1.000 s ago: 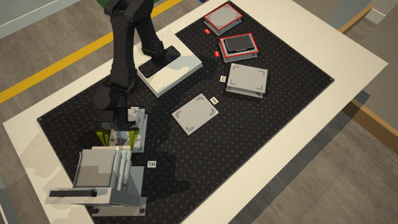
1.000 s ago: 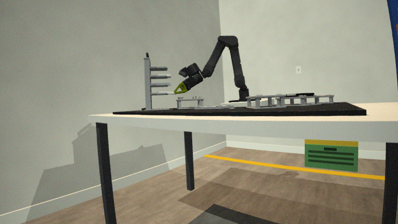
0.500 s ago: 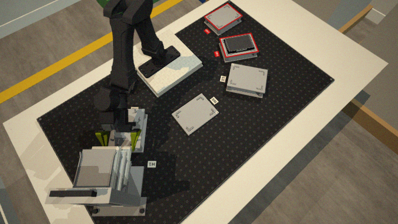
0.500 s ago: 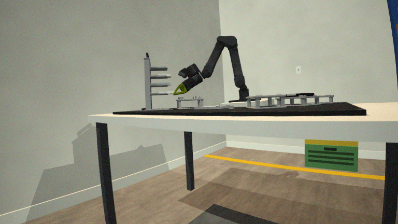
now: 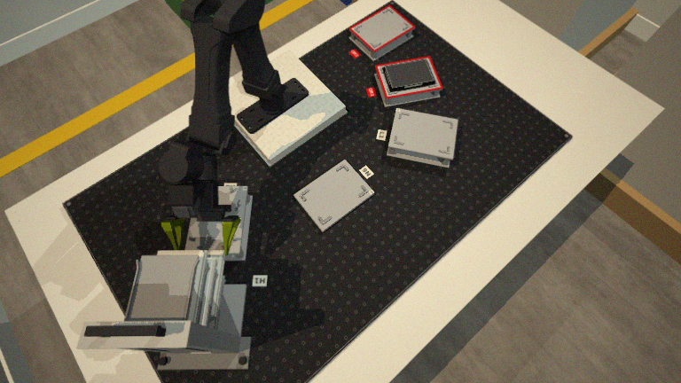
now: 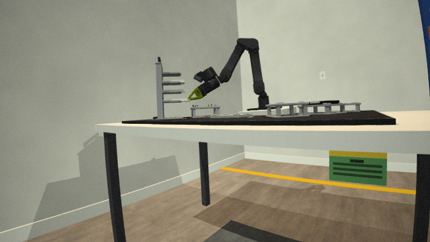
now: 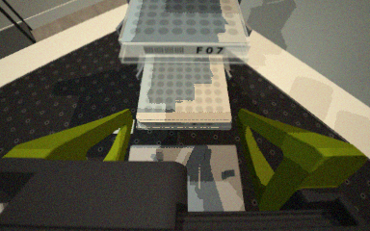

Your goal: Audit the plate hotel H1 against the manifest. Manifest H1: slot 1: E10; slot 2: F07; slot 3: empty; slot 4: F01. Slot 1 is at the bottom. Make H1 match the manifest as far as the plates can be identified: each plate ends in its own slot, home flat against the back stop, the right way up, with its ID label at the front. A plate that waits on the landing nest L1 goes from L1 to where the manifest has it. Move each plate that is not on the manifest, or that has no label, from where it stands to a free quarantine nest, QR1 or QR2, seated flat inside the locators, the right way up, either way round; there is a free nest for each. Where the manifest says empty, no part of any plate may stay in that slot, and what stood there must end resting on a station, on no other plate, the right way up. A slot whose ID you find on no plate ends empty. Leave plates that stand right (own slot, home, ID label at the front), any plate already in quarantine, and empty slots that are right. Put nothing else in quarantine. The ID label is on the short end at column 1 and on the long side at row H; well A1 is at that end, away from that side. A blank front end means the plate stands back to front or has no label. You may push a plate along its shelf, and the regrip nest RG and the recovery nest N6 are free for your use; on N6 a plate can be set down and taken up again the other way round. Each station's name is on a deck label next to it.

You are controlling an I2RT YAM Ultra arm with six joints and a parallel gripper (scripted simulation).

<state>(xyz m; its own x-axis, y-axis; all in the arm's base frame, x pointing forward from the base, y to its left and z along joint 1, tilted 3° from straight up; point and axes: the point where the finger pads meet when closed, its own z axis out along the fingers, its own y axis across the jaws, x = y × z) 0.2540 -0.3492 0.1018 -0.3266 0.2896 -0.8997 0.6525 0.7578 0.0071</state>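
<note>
Now: the regrip nest 7 cm behind my hand, 6 cm to the left of it and 6 cm below it. From my hand the other things lie so: H1 deck label (11 cm below, 9 cm ahead, 5 cm to the left); then white well plate (5 cm ahead, 4 cm to the right, 1 cm below); then plate hotel H1 (13 cm ahead, 11 cm to the right, 4 cm above).
</note>
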